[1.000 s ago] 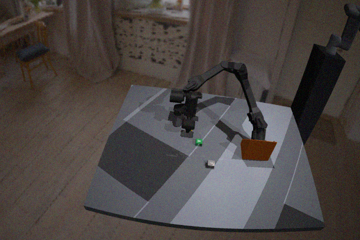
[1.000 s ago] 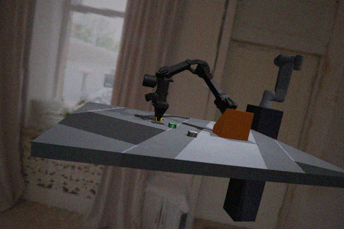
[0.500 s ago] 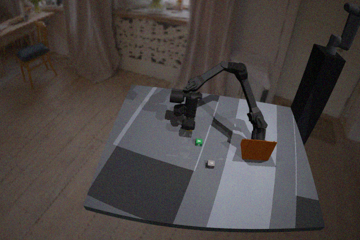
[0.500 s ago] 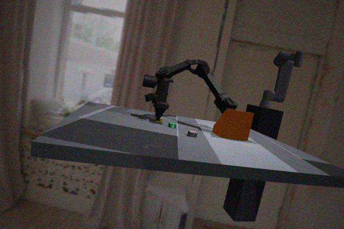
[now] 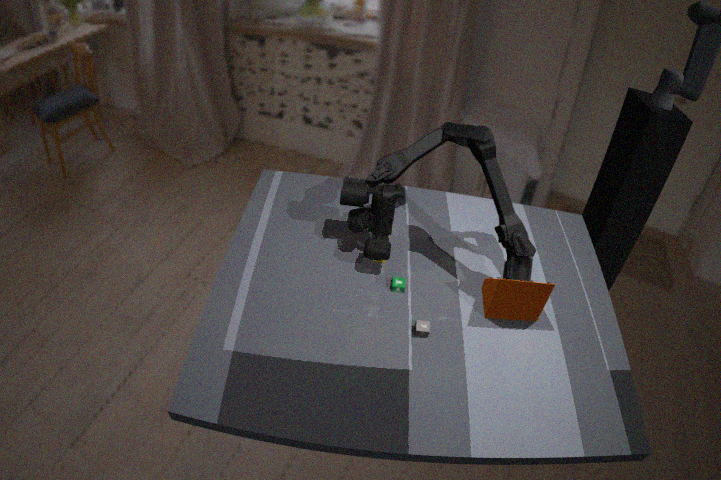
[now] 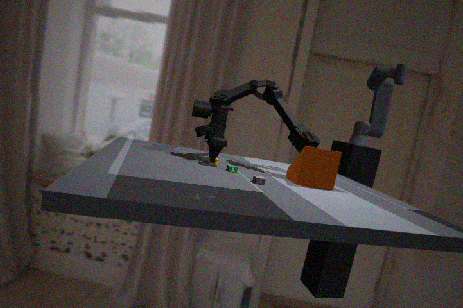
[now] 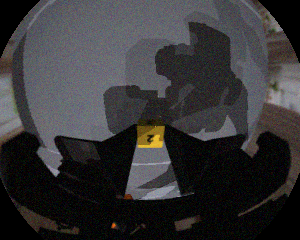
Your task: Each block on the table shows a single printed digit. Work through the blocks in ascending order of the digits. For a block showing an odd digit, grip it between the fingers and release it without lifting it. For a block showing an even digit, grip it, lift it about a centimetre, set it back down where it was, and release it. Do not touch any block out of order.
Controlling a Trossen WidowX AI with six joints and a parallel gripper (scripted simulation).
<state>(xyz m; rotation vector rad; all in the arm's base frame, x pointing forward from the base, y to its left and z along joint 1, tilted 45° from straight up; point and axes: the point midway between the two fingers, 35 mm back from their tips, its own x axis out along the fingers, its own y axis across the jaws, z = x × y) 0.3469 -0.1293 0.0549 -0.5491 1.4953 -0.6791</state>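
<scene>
Right now my gripper tip is 6 cm past the green block and 10 cm to the right of it. Round my gripper tip: yellow block 1 cm behind; then white block 11 cm behind, 24 cm to the left.
</scene>
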